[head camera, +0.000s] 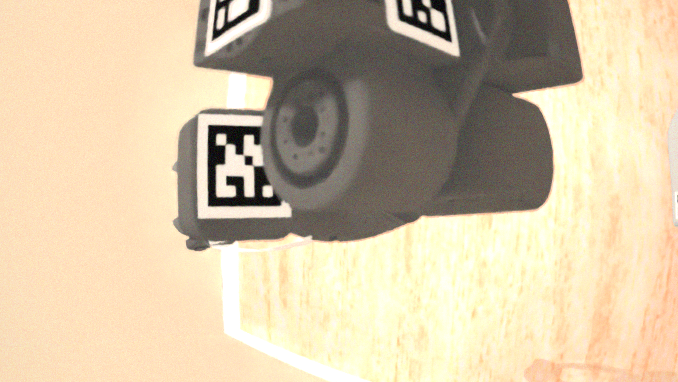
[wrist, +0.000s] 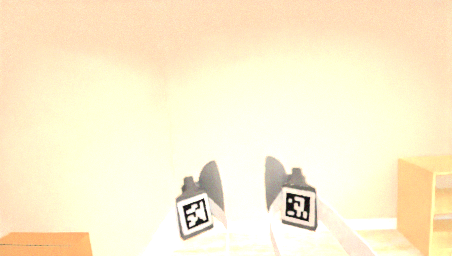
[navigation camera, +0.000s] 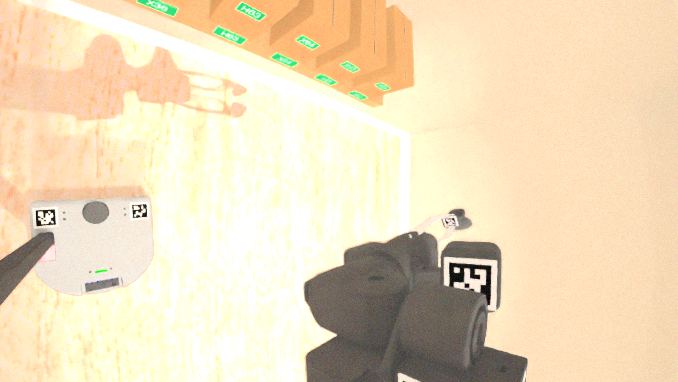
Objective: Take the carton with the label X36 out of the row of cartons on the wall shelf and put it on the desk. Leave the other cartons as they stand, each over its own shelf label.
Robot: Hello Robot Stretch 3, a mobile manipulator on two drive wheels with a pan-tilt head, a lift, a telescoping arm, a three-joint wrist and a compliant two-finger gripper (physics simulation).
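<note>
My gripper is open with nothing between its fingers, pointing at bare wall. In the head camera view the wrist hides most of it. The row of orange cartons shows at the top of the navigation view on the wall shelf, beyond the gripper and apart from it. One carton and the end carton stand over green shelf labels. The green labels are upside down and blurred; I cannot tell surely which reads X36. A carton top shows at the lower left of the wrist view. The desk does not show.
A light wood shelf unit stands at the right of the wrist view. My grey base is at the left of the navigation view, with the dark mast beside it. White skirting runs along the walls and meets at a corner. My arm's shadow falls on the floor.
</note>
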